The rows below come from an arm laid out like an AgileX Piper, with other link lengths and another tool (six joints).
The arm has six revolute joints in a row. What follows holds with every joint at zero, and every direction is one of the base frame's.
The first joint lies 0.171 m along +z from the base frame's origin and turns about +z.
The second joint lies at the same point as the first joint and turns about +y.
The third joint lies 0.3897 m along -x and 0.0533 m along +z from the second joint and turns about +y.
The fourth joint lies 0.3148 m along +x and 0.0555 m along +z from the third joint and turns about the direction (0.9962, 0, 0.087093).
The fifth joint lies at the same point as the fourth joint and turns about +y.
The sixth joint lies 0.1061 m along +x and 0.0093 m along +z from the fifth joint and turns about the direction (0.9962, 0, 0.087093).
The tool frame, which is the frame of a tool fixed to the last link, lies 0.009 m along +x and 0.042 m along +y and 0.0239 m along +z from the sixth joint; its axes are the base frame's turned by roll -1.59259, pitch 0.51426 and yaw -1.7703 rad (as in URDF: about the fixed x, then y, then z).
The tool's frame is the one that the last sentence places.
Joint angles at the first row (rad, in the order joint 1, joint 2, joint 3, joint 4, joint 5, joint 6):
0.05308, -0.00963, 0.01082, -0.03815, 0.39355, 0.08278
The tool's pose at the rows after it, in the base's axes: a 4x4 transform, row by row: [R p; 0 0 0 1], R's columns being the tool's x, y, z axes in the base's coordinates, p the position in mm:
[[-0.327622 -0.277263 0.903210 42.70], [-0.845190 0.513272 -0.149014 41.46], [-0.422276 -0.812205 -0.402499 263.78], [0 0 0 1]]
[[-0.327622 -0.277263 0.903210 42.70], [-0.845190 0.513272 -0.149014 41.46], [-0.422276 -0.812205 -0.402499 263.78], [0 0 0 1]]
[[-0.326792 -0.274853 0.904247 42.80], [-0.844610 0.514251 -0.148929 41.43], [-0.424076 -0.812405 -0.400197 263.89], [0 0 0 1]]
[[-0.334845 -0.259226 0.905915 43.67], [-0.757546 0.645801 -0.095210 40.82], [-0.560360 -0.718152 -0.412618 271.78], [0 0 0 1]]
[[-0.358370 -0.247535 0.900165 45.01], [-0.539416 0.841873 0.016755 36.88], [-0.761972 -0.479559 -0.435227 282.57], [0 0 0 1]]
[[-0.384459 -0.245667 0.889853 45.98], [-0.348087 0.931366 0.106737 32.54], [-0.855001 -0.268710 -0.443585 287.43], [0 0 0 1]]
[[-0.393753 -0.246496 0.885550 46.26], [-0.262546 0.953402 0.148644 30.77], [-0.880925 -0.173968 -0.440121 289.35], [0 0 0 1]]
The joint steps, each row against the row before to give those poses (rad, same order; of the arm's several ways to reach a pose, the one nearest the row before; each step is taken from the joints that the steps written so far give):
-0.00002, -0.00004, 0.00000, 0.00004, 0.00004, -0.00004
0.00000, 0.00000, 0.00000, 0.00000, 0.00000, 0.00000
0.00000, 0.00004, 0.00084, -0.00057, -0.00364, 0.00158
-0.00001, -0.00002, 0.00208, 0.09083, -0.01976, 0.07833
0.00003, -0.00001, 0.00457, 0.18513, -0.01709, 0.13507
-0.00001, -0.00002, 0.00326, 0.14271, 0.00001, 0.09209
-0.00003, 0.00005, 0.00108, 0.07174, -0.00005, 0.02778

